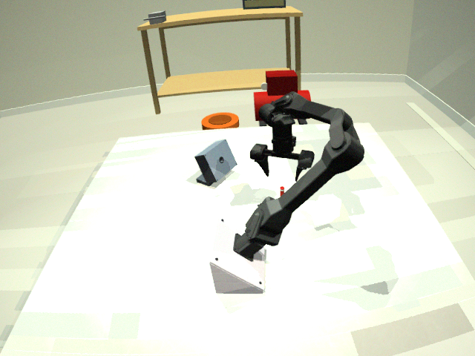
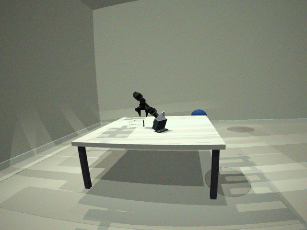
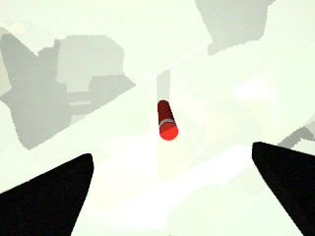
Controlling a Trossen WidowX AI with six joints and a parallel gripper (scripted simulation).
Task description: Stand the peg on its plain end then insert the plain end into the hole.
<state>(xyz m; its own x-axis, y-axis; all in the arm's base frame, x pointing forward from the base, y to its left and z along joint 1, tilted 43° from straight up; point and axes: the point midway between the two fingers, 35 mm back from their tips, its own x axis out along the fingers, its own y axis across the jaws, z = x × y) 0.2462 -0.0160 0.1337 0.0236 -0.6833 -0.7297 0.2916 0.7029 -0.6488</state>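
My gripper tip is 60 mm above the red peg. The rest, counted from my gripper tip: sloped grey panel 180 mm ahead, 240 mm to the left, 40 mm below.
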